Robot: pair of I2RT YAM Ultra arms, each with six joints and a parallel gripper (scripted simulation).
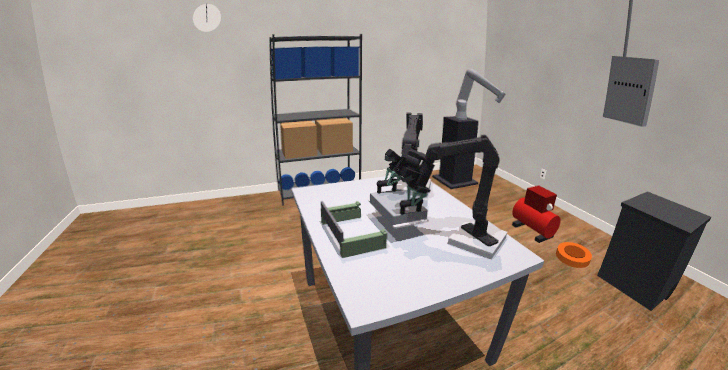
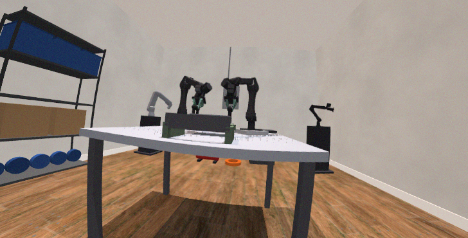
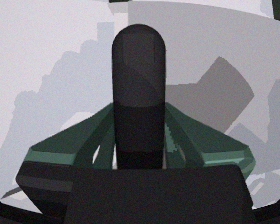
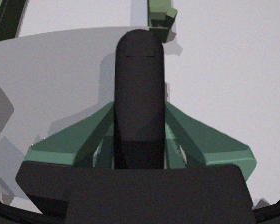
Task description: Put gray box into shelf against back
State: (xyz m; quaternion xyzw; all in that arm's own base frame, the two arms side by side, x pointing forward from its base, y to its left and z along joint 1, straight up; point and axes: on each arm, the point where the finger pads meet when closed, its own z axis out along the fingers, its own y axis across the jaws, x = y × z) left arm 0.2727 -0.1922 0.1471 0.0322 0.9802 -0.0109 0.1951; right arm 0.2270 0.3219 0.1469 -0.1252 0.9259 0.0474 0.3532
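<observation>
The gray box lies 120 mm to the left of my right hand and 50 mm below it. Round my right hand: dark back plate (330 mm ahead, 130 mm to the left, 100 mm below).
The gray box lies 12 cm to the right of my left hand and 5 cm below it. The rest, counted from my left hand: dark back plate: 34 cm ahead, 11 cm to the right, 10 cm below.
</observation>
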